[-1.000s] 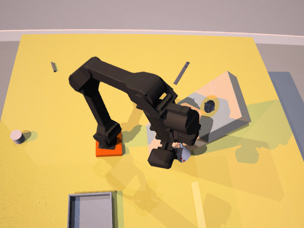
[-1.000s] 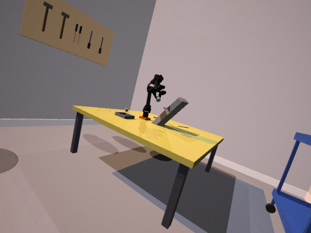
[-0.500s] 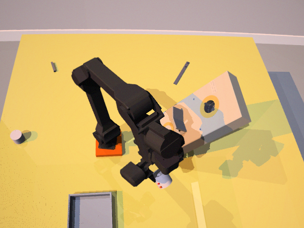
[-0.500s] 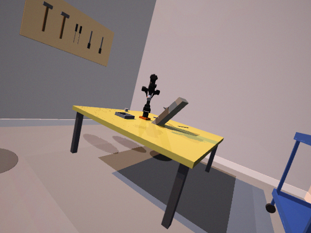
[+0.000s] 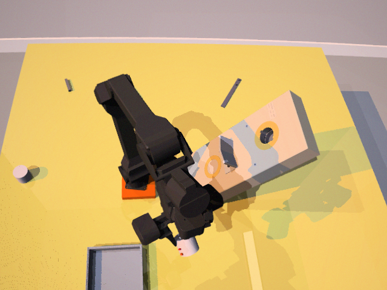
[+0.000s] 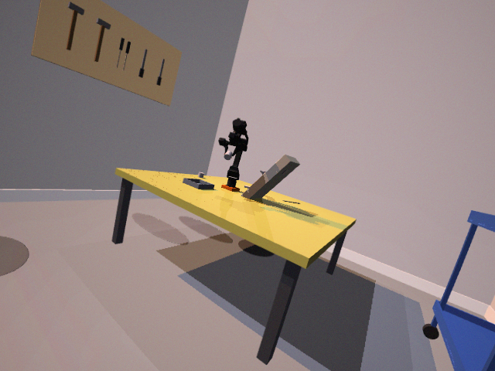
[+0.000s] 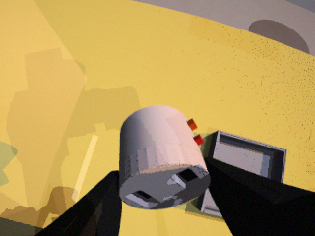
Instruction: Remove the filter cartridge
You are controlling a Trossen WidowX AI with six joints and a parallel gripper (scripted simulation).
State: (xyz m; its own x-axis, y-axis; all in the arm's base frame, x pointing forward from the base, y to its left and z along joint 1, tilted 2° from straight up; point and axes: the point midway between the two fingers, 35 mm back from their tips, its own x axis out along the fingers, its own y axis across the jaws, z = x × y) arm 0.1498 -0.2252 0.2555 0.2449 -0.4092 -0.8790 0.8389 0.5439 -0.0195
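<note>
Now: gripper tip 170 mm past the grey tray, 50 mm to the left of it and 240 mm above it. The rest, counted from my gripper tip: grey flap 110 mm ahead, 280 mm to the left, 90 mm below; round filter cartridge right at my gripper tip; service panel 160 mm ahead, 290 mm to the left, 70 mm below.
</note>
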